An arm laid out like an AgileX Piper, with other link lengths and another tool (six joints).
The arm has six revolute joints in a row. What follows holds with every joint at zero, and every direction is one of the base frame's.
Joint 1 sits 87.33 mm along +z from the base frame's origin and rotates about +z.
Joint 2 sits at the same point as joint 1 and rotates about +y.
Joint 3 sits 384.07 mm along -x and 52.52 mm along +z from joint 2 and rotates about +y.
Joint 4 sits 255.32 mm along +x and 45.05 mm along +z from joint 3 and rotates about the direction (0.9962, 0, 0.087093).
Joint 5 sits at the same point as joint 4 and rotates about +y.
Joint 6 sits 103.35 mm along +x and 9.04 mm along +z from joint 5 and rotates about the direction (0.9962, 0, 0.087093).
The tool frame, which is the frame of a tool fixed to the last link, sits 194.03 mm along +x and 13 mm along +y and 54.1 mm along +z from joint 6; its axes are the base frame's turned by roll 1.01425, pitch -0.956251 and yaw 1.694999 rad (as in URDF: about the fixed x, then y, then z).
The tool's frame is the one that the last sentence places.
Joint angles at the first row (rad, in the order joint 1, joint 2, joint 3, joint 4, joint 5, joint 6):
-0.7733 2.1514 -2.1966 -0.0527 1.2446 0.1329
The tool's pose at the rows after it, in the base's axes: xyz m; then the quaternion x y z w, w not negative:
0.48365 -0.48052 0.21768 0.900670 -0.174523 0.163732 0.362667
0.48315 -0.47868 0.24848 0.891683 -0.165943 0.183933 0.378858
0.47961 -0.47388 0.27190 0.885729 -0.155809 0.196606 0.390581
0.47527 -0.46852 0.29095 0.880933 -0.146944 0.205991 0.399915
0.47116 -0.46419 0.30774 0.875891 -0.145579 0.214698 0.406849
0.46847 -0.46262 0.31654 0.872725 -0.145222 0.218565 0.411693
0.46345 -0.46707 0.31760 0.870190 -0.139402 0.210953 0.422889
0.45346 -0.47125 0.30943 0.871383 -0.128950 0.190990 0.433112
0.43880 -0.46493 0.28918 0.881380 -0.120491 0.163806 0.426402
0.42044 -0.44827 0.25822 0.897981 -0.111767 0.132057 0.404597
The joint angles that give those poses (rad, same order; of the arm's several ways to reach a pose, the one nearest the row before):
-0.7733 2.1303 -2.2461 -0.0522 1.2465 0.1262
-0.7733 2.0983 -2.2673 -0.0522 1.2469 0.1006
-0.7733 2.0661 -2.2731 -0.0522 1.2510 0.0745
-0.7733 2.0362 -2.2732 -0.0522 1.2549 0.0521
-0.7733 2.0103 -2.2732 -0.0522 1.2568 0.0457
-0.7733 1.9969 -2.2732 -0.0553 1.2568 0.0433
-0.7733 1.9955 -2.2732 -0.0808 1.2569 0.0338
-0.7733 1.9902 -2.2466 -0.1188 1.2568 0.0204
-0.7733 1.9665 -2.1657 -0.1402 1.2568 0.0167
-0.7733 1.9310 -2.0428 -0.1435 1.2549 0.0167

